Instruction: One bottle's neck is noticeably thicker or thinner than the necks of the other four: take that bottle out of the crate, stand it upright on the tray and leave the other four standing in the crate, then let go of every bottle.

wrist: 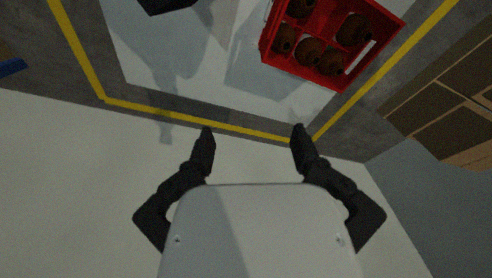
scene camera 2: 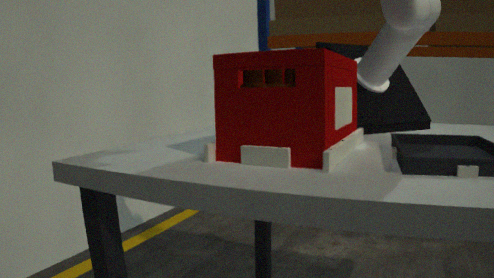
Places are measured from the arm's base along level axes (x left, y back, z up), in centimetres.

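Where they show: gripper, fingertip midpoint: (wrist: 252, 134); arm's base at its link origin: (scene camera 2: 369, 75).
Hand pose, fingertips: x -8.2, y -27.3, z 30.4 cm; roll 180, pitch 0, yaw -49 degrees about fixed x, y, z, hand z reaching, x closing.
Things, the pixels of their centre, and the offset from my fingertips. "spot": a spot on its surface instead. Level surfaces: height alone.
- red crate at the middle of its body: (scene camera 2: 296, 103) (wrist: 316, 35) dx +13.7, dy -13.6, dz -36.8 cm
- dark tray at a spot on its surface: (scene camera 2: 440, 150) spot: dx +37.7, dy +0.4, dz -45.1 cm
- table at its surface level: dz -45.6 cm
The red crate (scene camera 2: 270, 120) (wrist: 300, 73) stands on the table, seen from its side in the scene view and from above at the top right of the wrist view. Several brown bottles stand in it; in the wrist view one bottle (wrist: 354, 29) is at the right and another bottle (wrist: 308, 51) is nearer the middle. Which neck differs I cannot tell. The dark tray (scene camera 2: 440, 150) lies on the table right of the crate. My gripper (wrist: 252, 134) is open and empty, away from the crate; its fingers do not show in the scene view.
White blocks (scene camera 2: 265, 156) border the crate's base. A dark slanted panel (scene camera 2: 395, 107) stands behind the crate, beside the white arm. The table (scene camera 2: 150, 172) ends in front of the crate. A pale wall (scene camera 2: 125, 65) is at the left, and shelving with brown boxes (wrist: 430, 115) is at the wrist view's right.
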